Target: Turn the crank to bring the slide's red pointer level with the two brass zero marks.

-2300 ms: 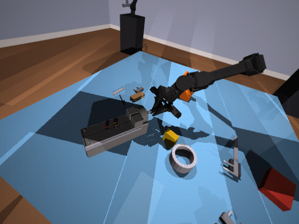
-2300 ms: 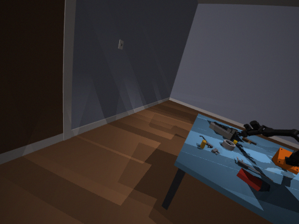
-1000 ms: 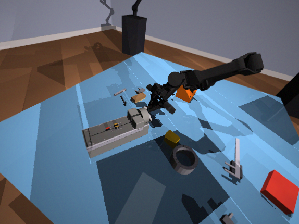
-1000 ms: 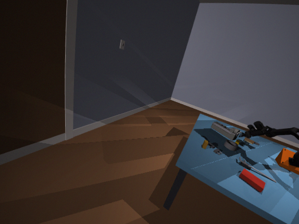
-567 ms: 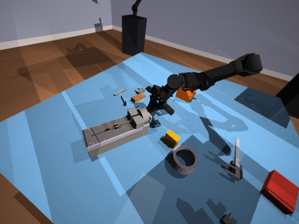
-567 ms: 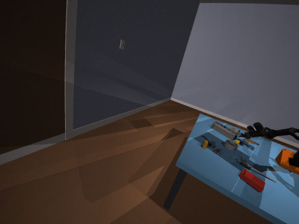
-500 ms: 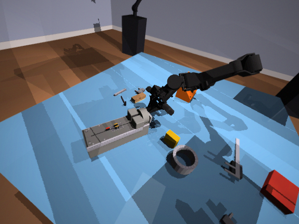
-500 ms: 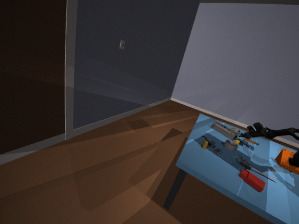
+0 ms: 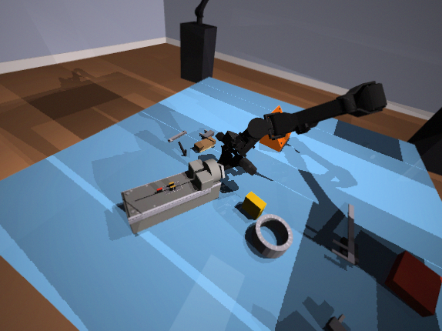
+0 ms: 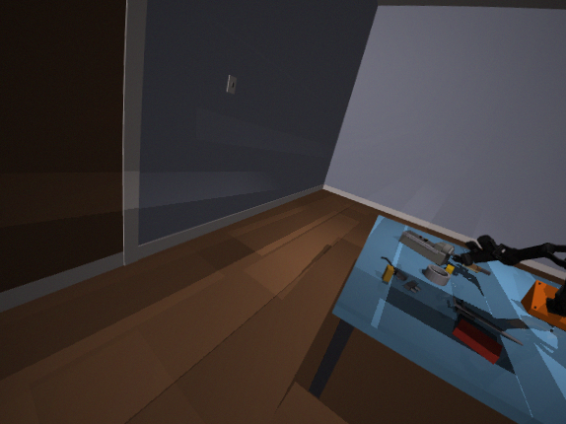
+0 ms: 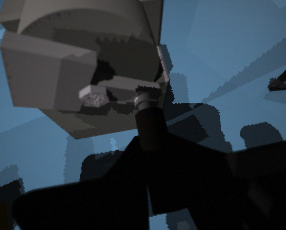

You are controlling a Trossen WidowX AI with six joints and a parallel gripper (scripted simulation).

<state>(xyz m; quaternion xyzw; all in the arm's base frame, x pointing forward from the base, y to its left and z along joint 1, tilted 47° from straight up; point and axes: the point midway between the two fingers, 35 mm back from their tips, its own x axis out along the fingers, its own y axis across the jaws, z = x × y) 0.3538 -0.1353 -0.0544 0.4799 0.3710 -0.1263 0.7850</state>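
Now: gripper tip 60 mm short of the yellow block, 150 mm to the right of it and 20 mm above it. The rest, counted from my gripper tip: dark crank handle 10 mm behind, 10 mm to the left, 20 mm above; red pointer 180 mm ahead, 90 mm to the right, 30 mm above; brown block 140 mm behind, 120 mm to the right, 40 mm below.
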